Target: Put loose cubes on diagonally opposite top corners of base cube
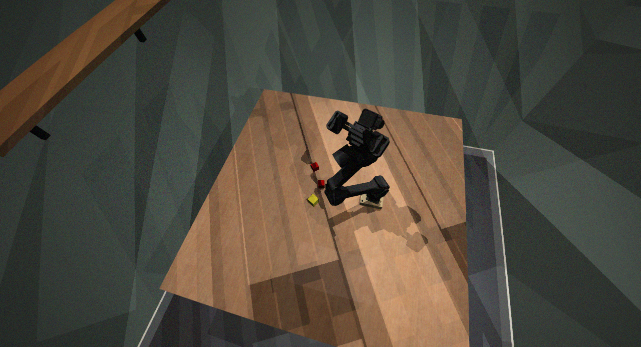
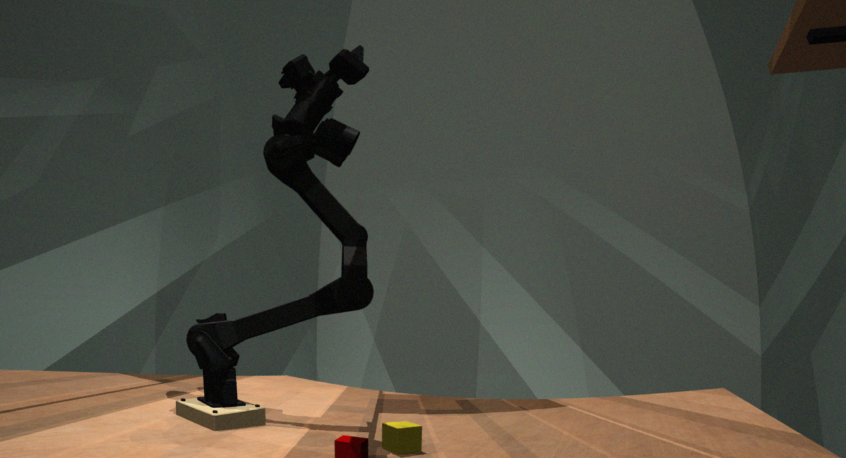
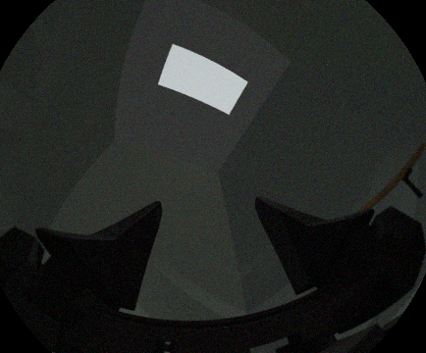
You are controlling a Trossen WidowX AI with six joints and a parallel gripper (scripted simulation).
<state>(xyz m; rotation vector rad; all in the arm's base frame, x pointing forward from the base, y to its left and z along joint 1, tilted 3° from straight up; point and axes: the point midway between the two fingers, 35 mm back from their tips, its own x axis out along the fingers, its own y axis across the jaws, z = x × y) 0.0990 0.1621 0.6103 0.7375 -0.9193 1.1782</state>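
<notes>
Now: gripper tip 66 cm above the yellow cube and 16 cm short of it.
</notes>
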